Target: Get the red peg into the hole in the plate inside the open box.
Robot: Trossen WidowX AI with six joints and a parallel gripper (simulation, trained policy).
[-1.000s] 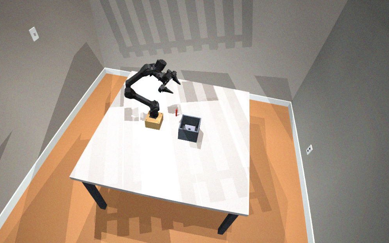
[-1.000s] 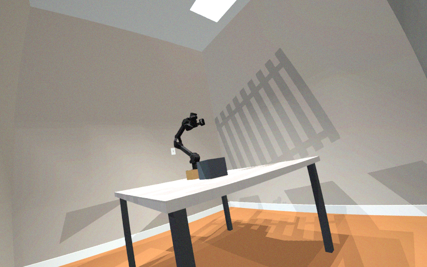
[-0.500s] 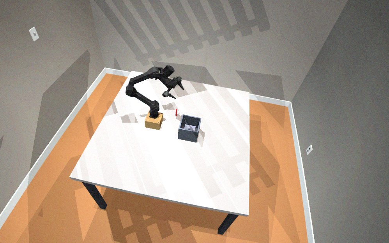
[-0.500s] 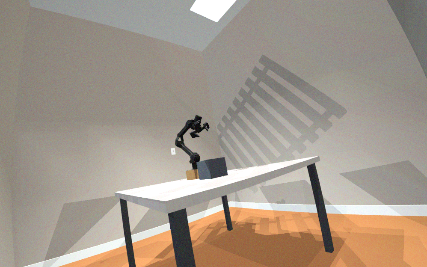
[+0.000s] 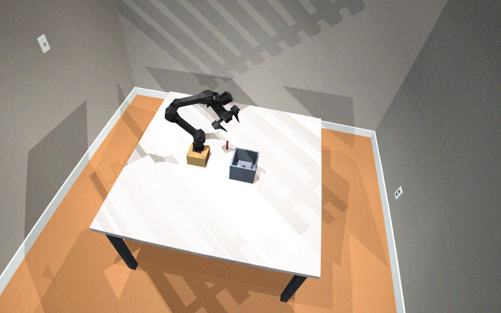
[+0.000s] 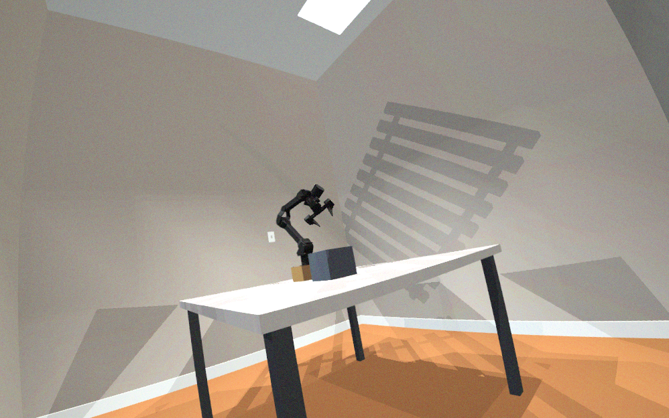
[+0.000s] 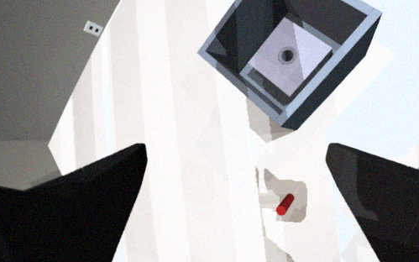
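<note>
Right now the small red peg is 60 mm behind my gripper tip, 80 mm to the left of it and 260 mm below it. From my gripper tip the other things lie so: pale plate: 110 mm ahead, 70 mm to the right, 260 mm below.
</note>
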